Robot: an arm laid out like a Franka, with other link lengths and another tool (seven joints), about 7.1 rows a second.
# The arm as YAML. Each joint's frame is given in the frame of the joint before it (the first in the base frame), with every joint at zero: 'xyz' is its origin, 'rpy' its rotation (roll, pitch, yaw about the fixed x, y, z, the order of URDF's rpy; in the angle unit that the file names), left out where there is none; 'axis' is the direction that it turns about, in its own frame. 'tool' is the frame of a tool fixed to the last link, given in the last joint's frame.
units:
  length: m
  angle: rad
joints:
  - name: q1
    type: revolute
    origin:
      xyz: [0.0, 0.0, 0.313]
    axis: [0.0, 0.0, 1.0]
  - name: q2
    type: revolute
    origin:
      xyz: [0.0, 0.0, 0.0]
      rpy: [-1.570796, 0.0, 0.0]
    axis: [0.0, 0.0, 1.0]
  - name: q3
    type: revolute
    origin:
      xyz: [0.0, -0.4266, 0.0]
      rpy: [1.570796, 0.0, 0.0]
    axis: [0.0, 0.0, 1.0]
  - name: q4
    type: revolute
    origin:
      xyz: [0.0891, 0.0, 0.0]
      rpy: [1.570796, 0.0, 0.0]
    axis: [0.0, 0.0, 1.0]
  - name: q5
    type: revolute
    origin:
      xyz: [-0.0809, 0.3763, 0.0]
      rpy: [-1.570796, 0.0, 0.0]
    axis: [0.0, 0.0, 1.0]
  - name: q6
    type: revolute
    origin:
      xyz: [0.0, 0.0, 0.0]
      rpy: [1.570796, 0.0, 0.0]
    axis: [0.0, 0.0, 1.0]
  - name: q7
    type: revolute
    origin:
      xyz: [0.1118, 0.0, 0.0]
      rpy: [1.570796, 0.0, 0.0]
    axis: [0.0, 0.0, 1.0]
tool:
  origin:
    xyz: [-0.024, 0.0, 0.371]
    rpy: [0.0, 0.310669, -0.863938]
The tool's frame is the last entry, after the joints.
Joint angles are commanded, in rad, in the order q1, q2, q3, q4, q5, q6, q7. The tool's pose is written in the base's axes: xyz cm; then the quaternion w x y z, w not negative. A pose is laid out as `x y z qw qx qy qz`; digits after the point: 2 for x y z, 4 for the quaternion.
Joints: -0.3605, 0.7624, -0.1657, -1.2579, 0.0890, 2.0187, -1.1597
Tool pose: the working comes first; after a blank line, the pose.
Where each joint sits with the arm in this pose, in the base's axes (m; each line is computed from the numbers above, not from the rounded line before):
q1: 0.0000 0.0000 0.3130
q2: 0.0000 0.0000 0.3130
q3: 0.2757 -0.1039 0.6215
q4: 0.3300 -0.1401 0.5608
q5: 0.6575 -0.3223 0.4733
q6: 0.6575 -0.3223 0.4733
q7: 0.7546 -0.3777 0.4742
the tool: 0.7318 -0.4044 0.1041

73.18 -40.44 10.41 0.0970 -0.7235 -0.6764 -0.0982
